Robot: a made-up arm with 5 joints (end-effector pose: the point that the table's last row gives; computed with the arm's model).
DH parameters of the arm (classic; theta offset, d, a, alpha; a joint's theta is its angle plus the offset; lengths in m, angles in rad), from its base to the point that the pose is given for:
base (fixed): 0 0 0.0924 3.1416
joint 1: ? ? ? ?
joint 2: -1.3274 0 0.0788 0
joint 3: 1.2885 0 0.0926 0
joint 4: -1.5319 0.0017 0 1.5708
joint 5: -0.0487 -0.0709 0 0
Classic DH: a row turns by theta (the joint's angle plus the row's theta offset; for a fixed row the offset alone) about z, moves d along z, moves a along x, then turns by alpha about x.
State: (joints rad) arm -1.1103 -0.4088 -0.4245 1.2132 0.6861
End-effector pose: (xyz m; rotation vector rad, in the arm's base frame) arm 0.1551 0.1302 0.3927 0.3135 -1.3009 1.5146
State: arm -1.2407 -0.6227 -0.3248 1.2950 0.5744
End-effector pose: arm 0.1299 0.1147 0.3967 0.4818 -1.2899 1.5171
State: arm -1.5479 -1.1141 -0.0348 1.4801 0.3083
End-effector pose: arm 0.0924 0.0735 0.3840 0.8423 -1.1215 1.5442
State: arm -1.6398 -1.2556 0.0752 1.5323 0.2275
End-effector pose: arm 0.0863 0.0634 0.3747 0.9222 -1.0294 1.5622
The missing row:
joint 1: 0 -0.2704 0.0321 1.5708
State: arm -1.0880 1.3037 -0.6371 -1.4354 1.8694
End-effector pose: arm 0.2008 0.2105 0.2672 -1.0072 -2.6252 1.1840
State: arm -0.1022 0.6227 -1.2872 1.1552 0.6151
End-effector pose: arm 0.3163 0.0247 0.3479 -0.2527 -1.0693 0.6014
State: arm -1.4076 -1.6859 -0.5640 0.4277 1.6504
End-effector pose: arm 0.0705 -0.1227 0.4189 0.3004 3.0859 0.3910
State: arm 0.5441 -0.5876 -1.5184 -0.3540 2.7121
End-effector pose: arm 0.0079 0.0531 0.4670 2.5082 -0.0827 1.0428
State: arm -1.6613 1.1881 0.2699 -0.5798 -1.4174
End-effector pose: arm 0.0754 0.1686 0.1352 0.6937 -0.0049 0.1873
